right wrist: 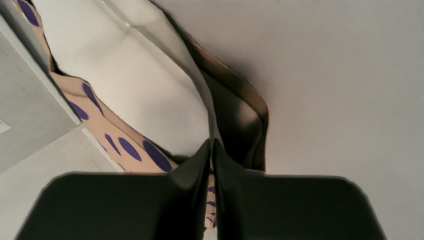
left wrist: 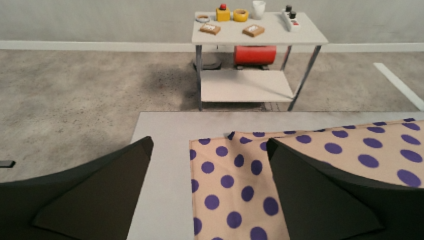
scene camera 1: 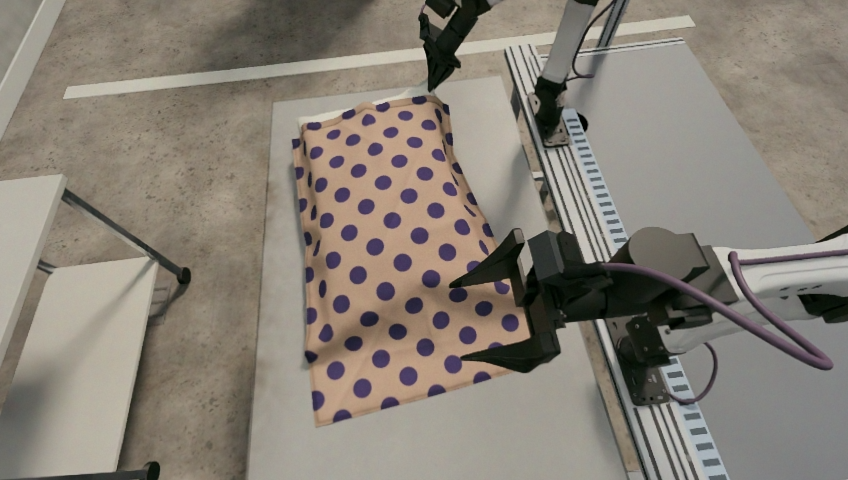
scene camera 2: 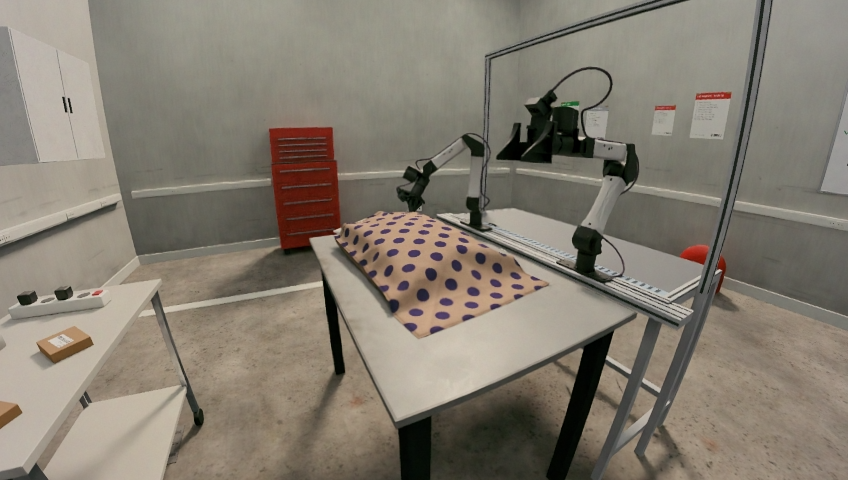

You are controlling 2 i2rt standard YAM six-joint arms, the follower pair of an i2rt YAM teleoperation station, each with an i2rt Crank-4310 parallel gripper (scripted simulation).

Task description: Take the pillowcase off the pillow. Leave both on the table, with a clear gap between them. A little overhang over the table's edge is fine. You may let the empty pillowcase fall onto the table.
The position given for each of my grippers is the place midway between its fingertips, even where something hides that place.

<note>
In view: my left gripper (scene camera 1: 454,320), my right gripper (scene camera 1: 429,91), a white pillow (scene camera 1: 421,89) and a pillowcase (scene camera 1: 389,219).
The white pillow also shows in the right wrist view (right wrist: 138,66). The pillowcase also shows in the right wrist view (right wrist: 243,117), in the left wrist view (left wrist: 232,183) and in scene camera 2 (scene camera 2: 435,276). My left gripper is seen too in the left wrist view (left wrist: 210,140) and in scene camera 2 (scene camera 2: 508,157).
</note>
